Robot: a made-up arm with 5 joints. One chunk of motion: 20 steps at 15 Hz.
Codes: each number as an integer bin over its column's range. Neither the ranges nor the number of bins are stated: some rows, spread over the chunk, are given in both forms.
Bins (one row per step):
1: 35 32 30 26 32 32
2: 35 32 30 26 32 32
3: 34 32 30 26 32 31
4: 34 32 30 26 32 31
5: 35 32 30 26 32 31
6: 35 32 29 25 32 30
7: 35 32 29 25 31 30
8: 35 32 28 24 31 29
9: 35 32 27 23 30 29
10: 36 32 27 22 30 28
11: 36 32 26 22 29 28
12: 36 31 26 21 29 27
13: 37 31 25 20 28 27
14: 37 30 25 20 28 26
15: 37 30 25 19 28 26
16: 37 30 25 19 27 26
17: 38 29 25 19 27 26
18: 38 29 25 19 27 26
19: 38 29 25 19 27 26
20: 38 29 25 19 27 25
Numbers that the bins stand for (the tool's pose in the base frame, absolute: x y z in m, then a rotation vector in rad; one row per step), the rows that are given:
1: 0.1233 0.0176 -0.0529 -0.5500 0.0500 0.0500
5: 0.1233 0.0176 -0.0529 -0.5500 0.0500 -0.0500
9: 0.1233 0.0176 -0.1586 -0.8500 -0.1500 -0.2500
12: 0.1586 -0.0176 -0.1938 -1.0500 -0.2500 -0.4500
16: 0.1938 -0.0529 -0.2290 -1.2500 -0.4500 -0.5500
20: 0.2290 -0.0881 -0.2290 -1.2500 -0.4500 -0.6500
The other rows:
2: 0.1233 0.0176 -0.0529 -0.5500 0.0500 0.0500
3: 0.0881 0.0176 -0.0529 -0.5500 0.0500 -0.0500
4: 0.0881 0.0176 -0.0529 -0.5500 0.0500 -0.0500
6: 0.1233 0.0176 -0.0881 -0.6500 0.0500 -0.1500
7: 0.1233 0.0176 -0.0881 -0.6500 -0.0500 -0.1500
8: 0.1233 0.0176 -0.1233 -0.7500 -0.0500 -0.2500
10: 0.1586 0.0176 -0.1586 -0.9500 -0.1500 -0.3500
11: 0.1586 0.0176 -0.1938 -0.9500 -0.2500 -0.3500
13: 0.1938 -0.0176 -0.2290 -1.1500 -0.3500 -0.4500
14: 0.1938 -0.0529 -0.2290 -1.1500 -0.3500 -0.5500
15: 0.1938 -0.0529 -0.2290 -1.2500 -0.3500 -0.5500
17: 0.2290 -0.0881 -0.2290 -1.2500 -0.4500 -0.5500
18: 0.2290 -0.0881 -0.2290 -1.2500 -0.4500 -0.5500
19: 0.2290 -0.0881 -0.2290 -1.2500 -0.4500 -0.5500

